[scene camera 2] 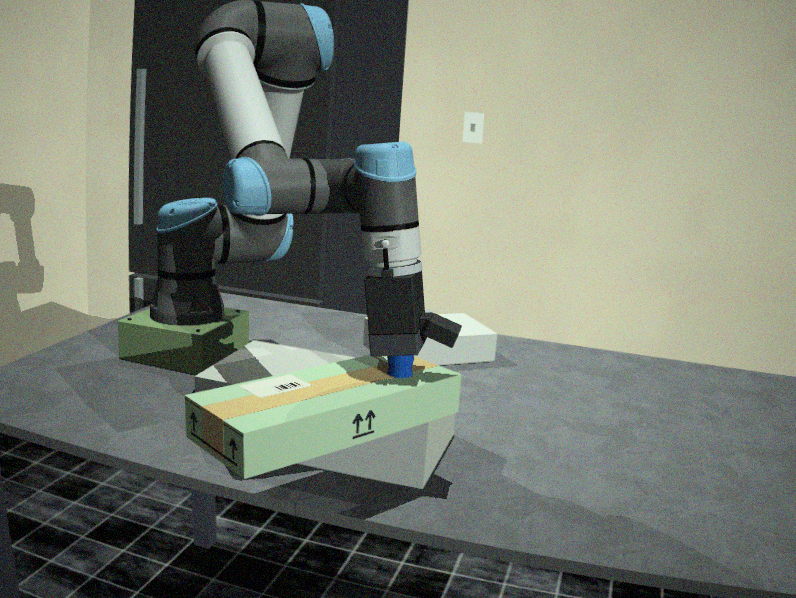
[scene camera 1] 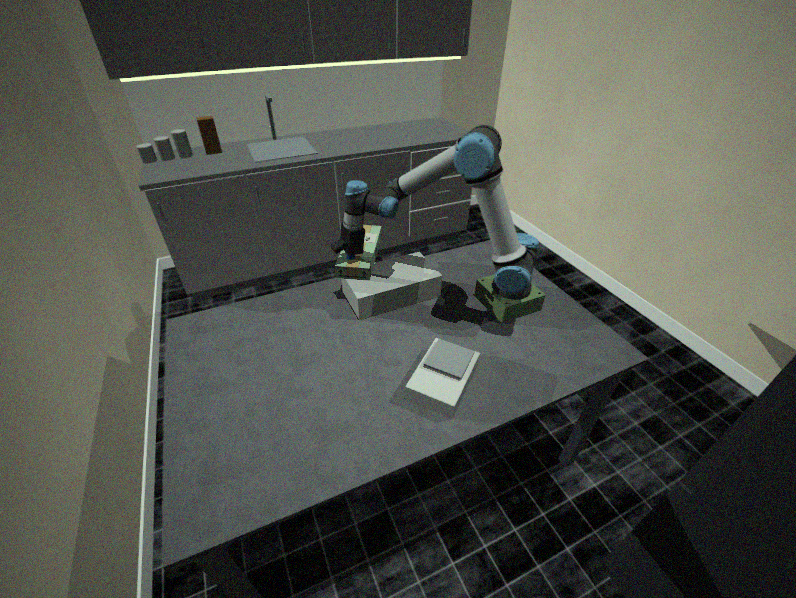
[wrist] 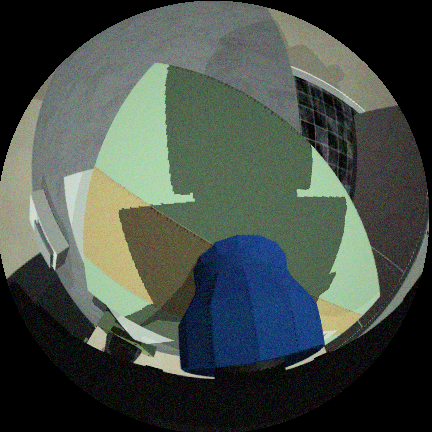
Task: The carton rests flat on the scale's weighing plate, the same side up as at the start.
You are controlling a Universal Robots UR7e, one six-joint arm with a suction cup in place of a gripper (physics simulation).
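Frame: origin at the arm's base, x ahead, y left, z up, level; metres.
Seen in the pictures: end effector, tool point: [scene camera 2: 402, 381] [scene camera 1: 350, 260] [wrist: 237, 252]; arm's base, origin of the base link: [scene camera 2: 187, 315] [wrist: 123, 342].
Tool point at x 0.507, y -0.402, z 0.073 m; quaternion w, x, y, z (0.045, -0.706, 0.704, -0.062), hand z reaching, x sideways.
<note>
Offsets run from my tool point to a thing's top centre. Level surfaces: height alone.
The carton @[0.081 m back, 0.074 m right, 0.012 m up] [scene camera 1: 353, 272] [scene camera 2: 321, 424] [wrist: 130, 145] is long and pale green, with orange tape and a label on top. Its side arrows point up. It lies over the white block @[0.127 m back, 0.106 m left, 0.046 m down] [scene camera 1: 398, 299] [scene camera 2: 392, 458], with one end past the block; I cannot tell if it is quite level. My gripper's blue suction cup [scene camera 1: 351, 258] [scene camera 2: 400, 368] [wrist: 245, 250] is on the carton's top, off its middle and towards one end. The scale @[0.038 m back, 0.595 m left, 0.075 m down] [scene camera 1: 435, 386] [scene camera 2: 476, 347] stands apart, with its grey weighing plate [scene camera 1: 449, 358] [wrist: 52, 222] bare. In scene camera 2 the plate is hidden behind my tool.
The arm's green base block [scene camera 1: 521, 305] [scene camera 2: 154, 341] stands on the grey table @[0.152 m down] [scene camera 1: 276, 399] [scene camera 2: 611, 450], beside the white block. A kitchen counter [scene camera 1: 373, 144] with dark cupboards runs along the wall beyond the table. The table's edge is near the carton in scene camera 2.
</note>
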